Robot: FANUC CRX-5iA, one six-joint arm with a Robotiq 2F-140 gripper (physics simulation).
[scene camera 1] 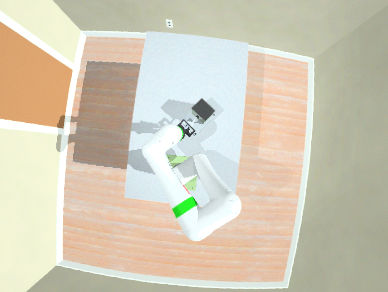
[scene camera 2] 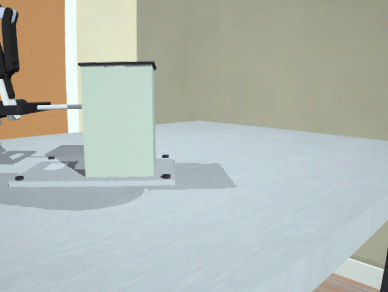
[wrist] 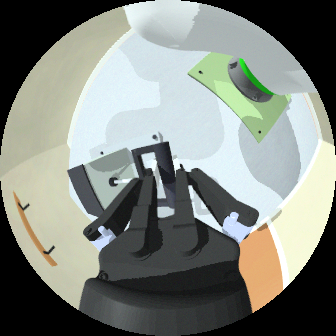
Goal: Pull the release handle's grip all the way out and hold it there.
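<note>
The release handle's box, pale green with a dark lid, stands upright on a flat base plate. A light rod sticks out of its side and leads to the grip, a dark rectangular frame held apart from the box, above the base plate. My gripper is shut on the grip's outer bar, one finger on each side of it. The fingers hide part of the grip in the wrist view, and the left edge cuts them off in scene camera 2.
The pale table carries the box. The white arm bends over the table. Its green mounting plate lies on the table near the arm's base. Dark bolt heads stand up at the base plate's corners.
</note>
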